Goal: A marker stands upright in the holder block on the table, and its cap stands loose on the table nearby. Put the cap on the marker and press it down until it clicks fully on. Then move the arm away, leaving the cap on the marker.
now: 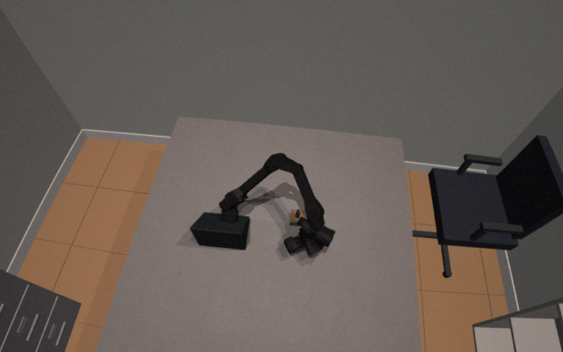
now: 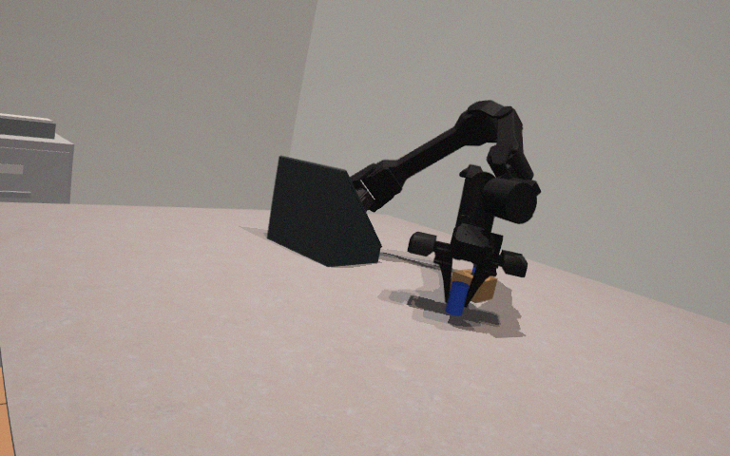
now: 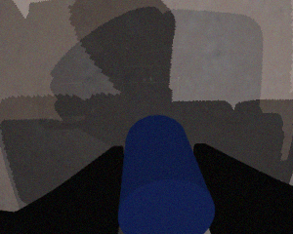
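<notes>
The tan holder block lies 5 cm behind my gripper tip, 12 cm to the left of it and 1 cm above it. Round my gripper tip: blue cap 1 cm above.
</notes>
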